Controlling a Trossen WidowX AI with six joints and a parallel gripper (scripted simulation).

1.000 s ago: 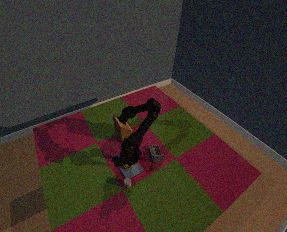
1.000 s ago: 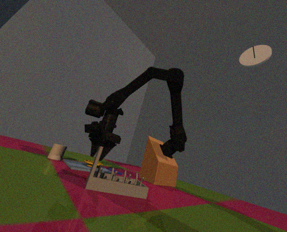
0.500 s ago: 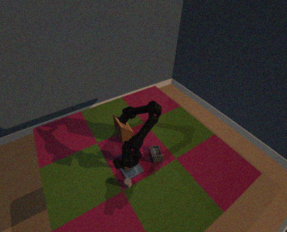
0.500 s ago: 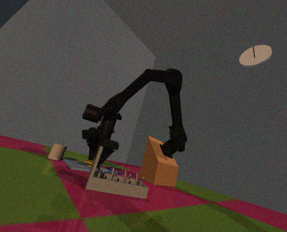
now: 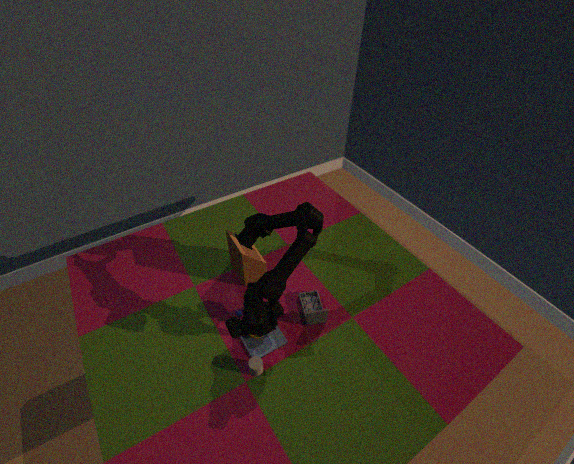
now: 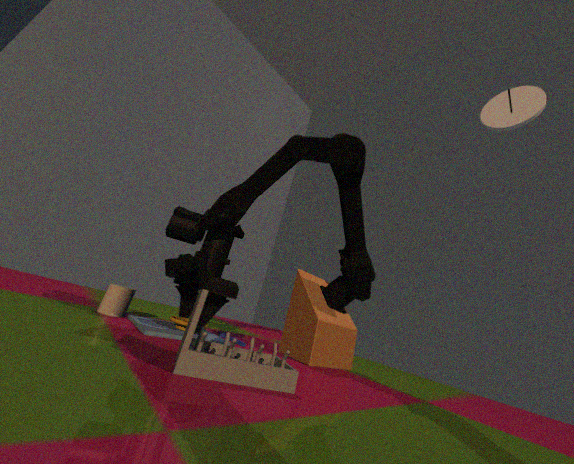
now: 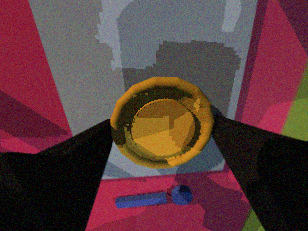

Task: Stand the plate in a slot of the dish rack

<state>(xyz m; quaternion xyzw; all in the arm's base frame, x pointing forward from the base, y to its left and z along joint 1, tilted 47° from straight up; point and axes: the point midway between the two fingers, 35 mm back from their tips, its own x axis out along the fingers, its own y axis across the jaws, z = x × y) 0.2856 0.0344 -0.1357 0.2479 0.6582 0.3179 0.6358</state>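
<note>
The pale blue mat is 2 cm ahead of my gripper tip and 1 cm to the left of it. Round my gripper tip: cream cup 12 cm ahead, 5 cm to the right, 2 cm above; then blue spoon 10 cm behind, 1 cm to the right; then yellow plate 1 cm above.
</note>
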